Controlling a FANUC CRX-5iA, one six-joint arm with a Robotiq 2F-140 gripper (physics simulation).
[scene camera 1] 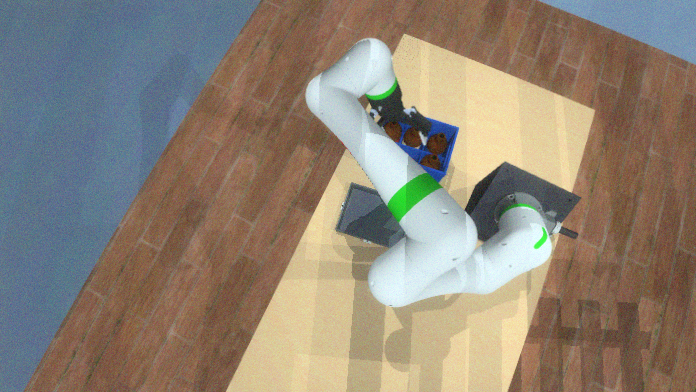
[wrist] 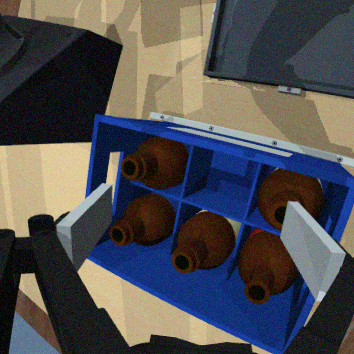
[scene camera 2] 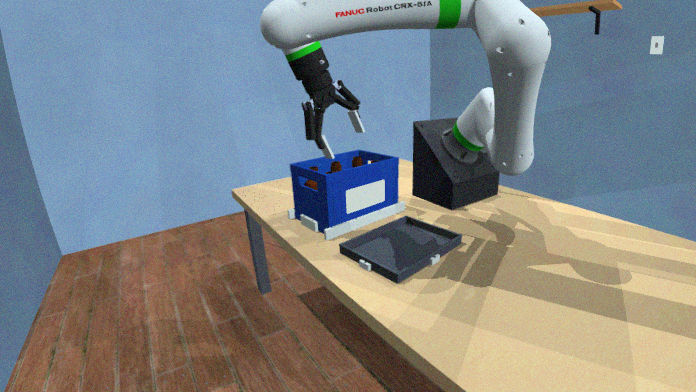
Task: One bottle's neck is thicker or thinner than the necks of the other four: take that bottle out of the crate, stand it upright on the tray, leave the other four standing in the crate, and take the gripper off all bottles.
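Where they show: gripper, fingertip midpoint: (scene camera 1: 405,140) (wrist: 197,211) (scene camera 2: 345,144); arm's base, link origin: (scene camera 1: 517,212) (scene camera 2: 458,147).
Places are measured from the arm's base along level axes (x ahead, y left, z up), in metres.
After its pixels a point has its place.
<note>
The blue crate (scene camera 1: 451,150) {x 0.277, y -0.117, z -0.002 m} (scene camera 2: 336,197) {x 0.508, y -0.005, z -0.069 m} (wrist: 190,290) {x 0.432, y -0.190, z -0.030 m} holds five brown bottles. In the wrist view, bottles stand at upper left (wrist: 162,162) {x 0.340, y -0.063, z -0.053 m}, upper right (wrist: 295,192) {x 0.495, y -0.037, z -0.044 m}, lower left (wrist: 152,220) {x 0.346, y -0.143, z -0.057 m}, lower middle (wrist: 210,240) {x 0.429, y -0.130, z -0.054 m} and lower right (wrist: 270,262) {x 0.501, y -0.121, z -0.050 m}; the upper middle compartment is empty. The finger pad partly hides the upper right bottle's mouth; I cannot tell which neck differs. My gripper (scene camera 2: 344,143) {x 0.436, y -0.057, z 0.058 m} (wrist: 197,211) {x 0.436, y -0.057, z 0.058 m} is open and empty, tilted above the crate. The dark tray (scene camera 1: 362,205) {x 0.491, y 0.151, z -0.170 m} (scene camera 2: 372,250) {x 0.499, y 0.137, z -0.171 m} (wrist: 240,40) {x 0.350, y 0.125, z -0.171 m} bears no bottle where it shows.
The dark robot pedestal (scene camera 1: 530,182) {x 0.018, y -0.082, z 0.074 m} (scene camera 2: 432,167) {x 0.126, y -0.009, z -0.052 m} (wrist: 55,95) {x 0.125, y -0.027, z -0.053 m} stands beside the crate. A light strip (scene camera 2: 365,221) {x 0.416, y -0.001, z -0.162 m} (wrist: 240,134) {x 0.400, y -0.007, z -0.146 m} runs along the crate's foot on the tray side. In scene camera 1 the arm hides parts of the crate and tray.
</note>
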